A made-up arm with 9 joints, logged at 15 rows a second.
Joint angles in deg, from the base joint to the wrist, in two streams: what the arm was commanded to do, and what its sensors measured. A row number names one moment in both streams.
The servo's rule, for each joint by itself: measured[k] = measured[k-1] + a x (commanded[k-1-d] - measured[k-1]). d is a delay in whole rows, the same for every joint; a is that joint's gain. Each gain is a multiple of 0.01, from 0.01 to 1. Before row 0 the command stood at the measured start. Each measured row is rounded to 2 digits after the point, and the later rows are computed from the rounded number. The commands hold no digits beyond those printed.
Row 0, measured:
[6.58, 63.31, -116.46, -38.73, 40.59, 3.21, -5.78, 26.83, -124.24]
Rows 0 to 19, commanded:
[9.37, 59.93, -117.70, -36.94, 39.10, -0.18, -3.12, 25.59, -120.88]
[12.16, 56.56, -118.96, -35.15, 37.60, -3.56, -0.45, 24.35, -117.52]
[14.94, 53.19, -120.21, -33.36, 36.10, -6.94, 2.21, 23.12, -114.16]
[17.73, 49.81, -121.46, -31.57, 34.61, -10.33, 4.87, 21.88, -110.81]
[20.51, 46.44, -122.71, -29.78, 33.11, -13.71, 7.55, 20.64, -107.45]
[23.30, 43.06, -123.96, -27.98, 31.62, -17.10, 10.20, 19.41, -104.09]
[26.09, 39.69, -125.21, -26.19, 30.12, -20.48, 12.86, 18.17, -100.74]
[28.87, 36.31, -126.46, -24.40, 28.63, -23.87, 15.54, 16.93, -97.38]
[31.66, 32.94, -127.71, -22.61, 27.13, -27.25, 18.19, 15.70, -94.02]
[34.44, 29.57, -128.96, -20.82, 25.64, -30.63, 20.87, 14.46, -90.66]
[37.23, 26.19, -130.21, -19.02, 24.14, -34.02, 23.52, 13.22, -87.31]
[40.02, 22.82, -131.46, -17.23, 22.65, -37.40, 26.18, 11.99, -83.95]
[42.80, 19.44, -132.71, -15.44, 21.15, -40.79, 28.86, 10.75, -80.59]
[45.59, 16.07, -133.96, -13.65, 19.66, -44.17, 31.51, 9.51, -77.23]
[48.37, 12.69, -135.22, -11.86, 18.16, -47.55, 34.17, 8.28, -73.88]
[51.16, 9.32, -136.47, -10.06, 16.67, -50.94, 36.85, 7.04, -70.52]
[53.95, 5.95, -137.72, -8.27, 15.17, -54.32, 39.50, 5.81, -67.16]
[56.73, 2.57, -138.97, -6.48, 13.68, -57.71, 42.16, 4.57, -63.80]
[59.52, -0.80, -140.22, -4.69, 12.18, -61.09, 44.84, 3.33, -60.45]
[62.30, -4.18, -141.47, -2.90, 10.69, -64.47, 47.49, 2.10, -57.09]
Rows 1 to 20, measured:
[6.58, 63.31, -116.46, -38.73, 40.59, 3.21, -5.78, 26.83, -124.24]
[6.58, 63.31, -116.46, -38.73, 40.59, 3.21, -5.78, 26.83, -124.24]
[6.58, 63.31, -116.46, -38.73, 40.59, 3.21, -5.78, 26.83, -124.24]
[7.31, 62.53, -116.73, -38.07, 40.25, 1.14, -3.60, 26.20, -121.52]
[8.57, 61.16, -117.22, -36.99, 39.64, -1.73, -1.02, 25.26, -118.28]
[10.23, 59.33, -117.88, -35.65, 38.83, -4.91, 1.63, 24.17, -114.94]
[12.18, 57.14, -118.67, -34.14, 37.86, -8.22, 4.29, 23.00, -111.59]
[14.35, 54.68, -119.56, -32.53, 36.77, -11.57, 6.96, 21.80, -108.24]
[16.68, 52.01, -120.53, -30.85, 35.59, -14.94, 9.62, 20.58, -104.88]
[19.13, 49.18, -121.56, -29.13, 34.33, -18.32, 12.28, 19.35, -101.53]
[21.66, 46.22, -122.64, -27.38, 33.02, -21.71, 14.95, 18.12, -98.17]
[24.26, 43.17, -123.76, -25.62, 31.67, -25.09, 17.61, 16.89, -94.81]
[26.91, 40.04, -124.90, -23.84, 30.28, -28.47, 20.28, 15.65, -91.45]
[29.59, 36.85, -126.07, -22.06, 28.87, -31.86, 22.94, 14.41, -88.10]
[32.30, 33.62, -127.26, -20.27, 27.44, -35.24, 25.60, 13.18, -84.74]
[35.03, 30.36, -128.46, -18.48, 25.99, -38.63, 28.27, 11.94, -81.38]
[37.78, 27.07, -129.67, -16.69, 24.53, -42.01, 30.93, 10.70, -78.02]
[40.53, 23.76, -130.89, -14.90, 23.06, -45.39, 33.59, 9.47, -74.67]
[43.29, 20.44, -132.12, -13.11, 21.59, -48.78, 36.26, 8.23, -71.31]
[46.06, 17.11, -133.35, -11.32, 20.11, -52.16, 38.92, 7.00, -67.95]
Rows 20 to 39, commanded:
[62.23, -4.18, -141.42, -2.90, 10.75, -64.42, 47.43, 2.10, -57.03]
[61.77, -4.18, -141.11, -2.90, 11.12, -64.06, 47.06, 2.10, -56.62]
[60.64, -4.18, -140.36, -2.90, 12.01, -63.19, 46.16, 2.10, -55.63]
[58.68, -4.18, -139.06, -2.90, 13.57, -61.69, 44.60, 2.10, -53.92]
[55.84, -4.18, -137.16, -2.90, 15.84, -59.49, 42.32, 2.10, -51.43]
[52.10, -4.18, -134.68, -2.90, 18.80, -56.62, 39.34, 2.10, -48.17]
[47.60, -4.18, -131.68, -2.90, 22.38, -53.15, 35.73, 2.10, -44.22]
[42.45, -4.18, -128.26, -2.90, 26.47, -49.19, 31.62, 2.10, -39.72]
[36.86, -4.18, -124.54, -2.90, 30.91, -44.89, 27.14, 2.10, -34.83]
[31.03, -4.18, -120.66, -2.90, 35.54, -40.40, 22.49, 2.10, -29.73]
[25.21, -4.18, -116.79, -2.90, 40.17, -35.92, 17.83, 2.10, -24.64]
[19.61, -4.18, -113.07, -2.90, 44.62, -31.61, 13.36, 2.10, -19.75]
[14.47, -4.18, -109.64, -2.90, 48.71, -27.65, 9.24, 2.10, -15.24]
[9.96, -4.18, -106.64, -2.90, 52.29, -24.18, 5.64, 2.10, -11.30]
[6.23, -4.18, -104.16, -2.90, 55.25, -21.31, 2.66, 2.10, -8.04]
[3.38, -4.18, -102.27, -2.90, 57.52, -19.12, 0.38, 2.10, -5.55]
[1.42, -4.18, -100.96, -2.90, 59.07, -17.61, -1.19, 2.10, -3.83]
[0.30, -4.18, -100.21, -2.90, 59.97, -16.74, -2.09, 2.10, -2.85]
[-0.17, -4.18, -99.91, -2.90, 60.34, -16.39, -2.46, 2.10, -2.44]
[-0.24, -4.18, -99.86, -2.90, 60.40, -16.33, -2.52, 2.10, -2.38]
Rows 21 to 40, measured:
[48.83, 13.77, -134.59, -9.53, 18.63, -55.55, 41.58, 5.76, -64.59]
[51.61, 10.42, -135.83, -7.74, 17.15, -58.93, 44.25, 4.52, -61.24]
[54.39, 7.06, -137.07, -5.95, 15.66, -62.31, 46.91, 3.29, -57.88]
[56.43, 4.47, -138.03, -4.82, 14.53, -63.60, 47.34, 2.68, -57.19]
[57.82, 2.48, -138.71, -4.11, 13.75, -63.88, 47.11, 2.38, -56.73]
[58.55, 0.95, -139.07, -3.66, 13.35, -63.46, 46.33, 2.24, -55.84]
[58.58, -0.23, -139.07, -3.38, 13.40, -62.38, 44.91, 2.17, -54.28]
[57.87, -1.14, -138.65, -3.20, 13.96, -60.62, 42.79, 2.13, -51.97]
[56.37, -1.84, -137.78, -3.09, 15.07, -58.18, 39.96, 2.11, -48.89]
[54.09, -2.38, -136.44, -3.02, 16.75, -55.11, 36.49, 2.10, -45.11]
[51.06, -2.79, -134.64, -2.98, 18.99, -51.50, 32.50, 2.10, -40.74]
[47.37, -3.11, -132.42, -2.95, 21.73, -47.47, 28.10, 2.10, -35.95]
[43.12, -3.36, -129.83, -2.93, 24.91, -43.16, 23.50, 2.10, -30.91]
[38.46, -3.55, -126.96, -2.92, 28.42, -38.74, 18.85, 2.10, -25.83]
[33.56, -3.69, -123.90, -2.91, 32.15, -34.39, 14.35, 2.10, -20.91]
[28.60, -3.80, -120.76, -2.91, 35.96, -30.28, 10.16, 2.10, -16.32]
[23.75, -3.89, -117.65, -2.91, 39.72, -26.56, 6.45, 2.10, -12.25]
[19.19, -3.96, -114.68, -2.91, 43.29, -23.36, 3.34, 2.10, -8.84]
[15.08, -4.01, -111.95, -2.91, 46.56, -20.77, 0.91, 2.10, -6.18]
[11.53, -4.05, -109.53, -2.91, 49.44, -18.84, -0.81, 2.10, -4.28]

